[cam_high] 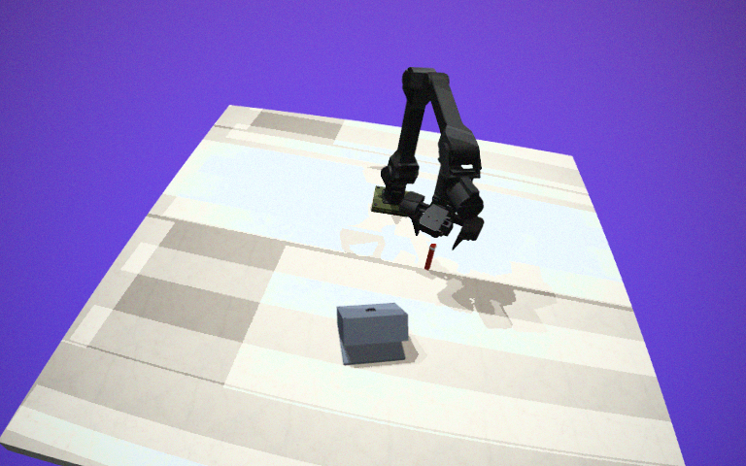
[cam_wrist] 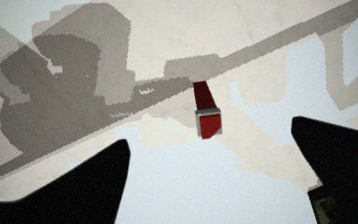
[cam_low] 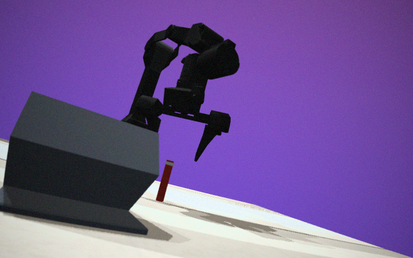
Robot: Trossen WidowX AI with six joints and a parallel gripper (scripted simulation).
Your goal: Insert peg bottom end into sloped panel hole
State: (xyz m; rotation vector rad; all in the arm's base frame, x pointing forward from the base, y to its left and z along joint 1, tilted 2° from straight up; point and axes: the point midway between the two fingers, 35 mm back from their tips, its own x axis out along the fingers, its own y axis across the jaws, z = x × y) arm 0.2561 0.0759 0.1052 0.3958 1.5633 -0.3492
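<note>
The red peg is 3 cm below my gripper tip. Round my gripper tip: grey sloped panel block (21 cm ahead, 15 cm to the right, 5 cm below); flat grey base plate (23 cm ahead, 14 cm to the right, 9 cm below).
</note>
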